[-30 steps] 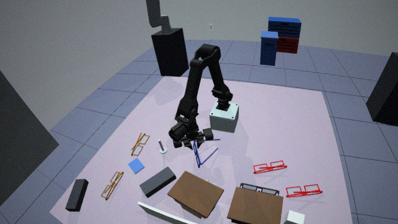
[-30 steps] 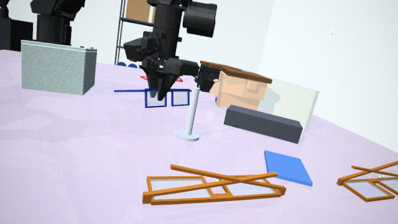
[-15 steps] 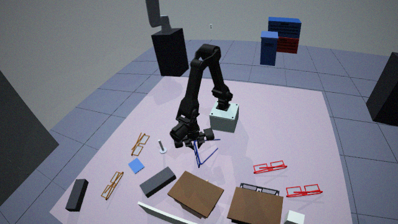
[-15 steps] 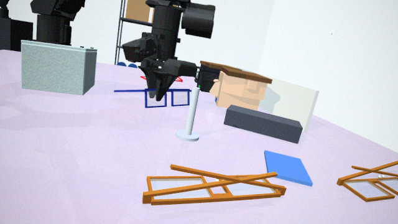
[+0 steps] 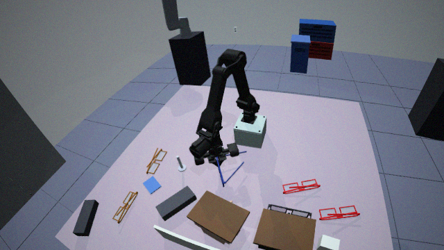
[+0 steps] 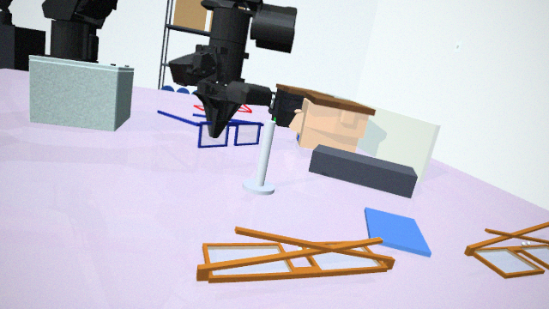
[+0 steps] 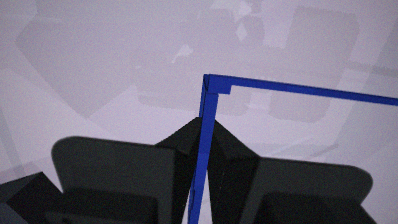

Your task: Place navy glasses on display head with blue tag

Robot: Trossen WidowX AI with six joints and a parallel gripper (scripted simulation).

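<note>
Now: gripper tip 160 mm to the left of the white post, 70 mm short of it and 10 mm below it. The rest, counted from my gripper tip: white panel 340 mm ahead, 260 mm to the left, 40 mm above; then blue tag 240 mm to the right, 210 mm ahead, 10 mm below; then display head 220 mm ahead, 140 mm to the left, 40 mm above.
</note>
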